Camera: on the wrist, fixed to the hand. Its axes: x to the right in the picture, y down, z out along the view.
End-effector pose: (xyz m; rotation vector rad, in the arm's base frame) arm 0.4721 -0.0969 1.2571 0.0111 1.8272 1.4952
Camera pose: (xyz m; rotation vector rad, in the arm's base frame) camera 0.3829 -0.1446 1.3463 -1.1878 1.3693 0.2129
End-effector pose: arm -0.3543 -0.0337 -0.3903 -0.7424 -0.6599 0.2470
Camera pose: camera -0.2996 -0.0146 -0.5121 0.0632 -0.8329 -1.1484
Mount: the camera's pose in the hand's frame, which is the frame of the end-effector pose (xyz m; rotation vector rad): -0.0063 0.0993 -0.0911 0.1843 0.1996 -1.5408
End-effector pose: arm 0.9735 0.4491 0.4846 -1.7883 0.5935 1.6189
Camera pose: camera 0.9658 0.3146 0.4776 -1.4939 -0.5189 0.2978
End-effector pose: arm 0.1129 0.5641 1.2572 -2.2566 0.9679 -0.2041
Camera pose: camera 0.0153 0.4713 1.2650 -2.3102 -0.8669 -1.0914
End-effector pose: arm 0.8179 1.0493 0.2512 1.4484 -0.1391 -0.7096
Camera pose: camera 0.8937 1.1264 0.3319 1.6266 1.2196 -1.7708
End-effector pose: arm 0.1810 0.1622 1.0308 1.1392 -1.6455 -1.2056
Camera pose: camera 0.2471 0.1588 1.1484 -2.5986 0.4696 1.5858
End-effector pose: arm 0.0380 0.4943 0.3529 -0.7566 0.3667 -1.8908
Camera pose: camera 0.0508 0.4496 0.2262 0.6125 0.3676 2.7061
